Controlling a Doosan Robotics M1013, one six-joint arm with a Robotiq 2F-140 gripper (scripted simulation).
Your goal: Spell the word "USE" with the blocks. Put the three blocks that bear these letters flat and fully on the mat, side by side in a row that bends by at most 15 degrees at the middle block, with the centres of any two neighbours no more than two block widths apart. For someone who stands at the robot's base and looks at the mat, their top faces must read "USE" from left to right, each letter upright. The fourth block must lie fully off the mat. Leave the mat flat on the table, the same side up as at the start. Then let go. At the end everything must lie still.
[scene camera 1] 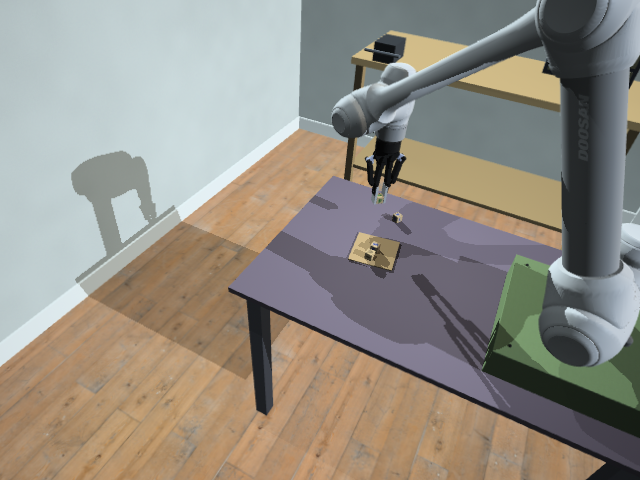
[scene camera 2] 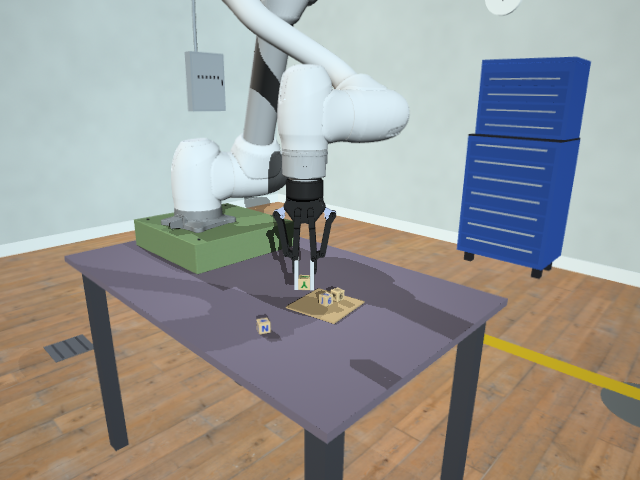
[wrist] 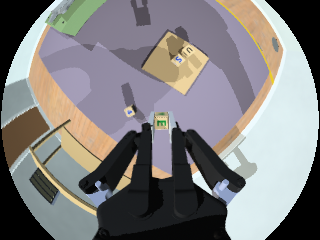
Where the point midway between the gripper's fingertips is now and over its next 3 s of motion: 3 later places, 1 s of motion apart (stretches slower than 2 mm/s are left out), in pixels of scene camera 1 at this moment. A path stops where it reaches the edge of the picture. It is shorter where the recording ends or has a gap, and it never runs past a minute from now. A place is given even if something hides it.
The gripper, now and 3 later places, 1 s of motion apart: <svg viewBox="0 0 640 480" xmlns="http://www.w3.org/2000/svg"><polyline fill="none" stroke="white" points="378,201 384,220 380,240 379,243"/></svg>
